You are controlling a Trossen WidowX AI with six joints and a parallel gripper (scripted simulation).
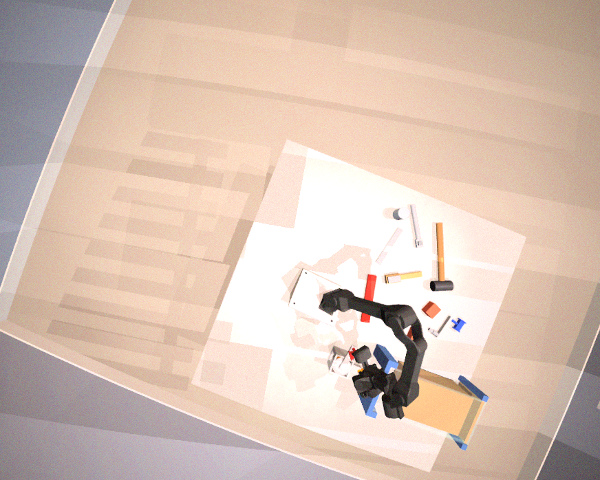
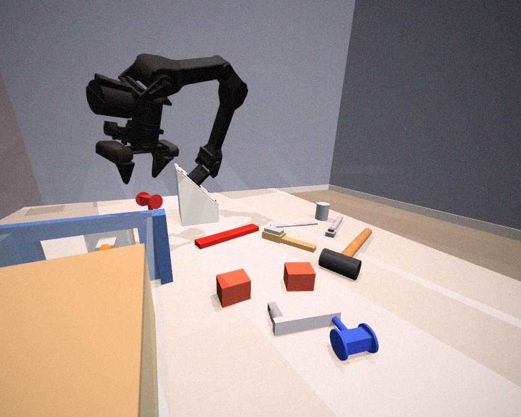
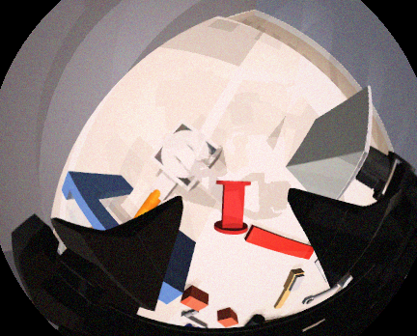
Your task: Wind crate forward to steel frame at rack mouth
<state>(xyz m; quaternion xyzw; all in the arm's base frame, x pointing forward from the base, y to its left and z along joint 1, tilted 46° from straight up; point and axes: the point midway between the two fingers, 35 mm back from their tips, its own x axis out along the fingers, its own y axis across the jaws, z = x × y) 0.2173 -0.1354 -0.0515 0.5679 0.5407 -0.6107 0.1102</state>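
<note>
Now: the red knob 7 cm below my gripper tip, 1 cm to the left of it and 1 cm ahead of it. Also, from my gripper tip: winch (17 cm below, 10 cm to the right, 1 cm behind); then blue steel frame (17 cm ahead, 10 cm below, 7 cm to the right); then winch handle (10 cm below, 2 cm to the right, 1 cm ahead).
</note>
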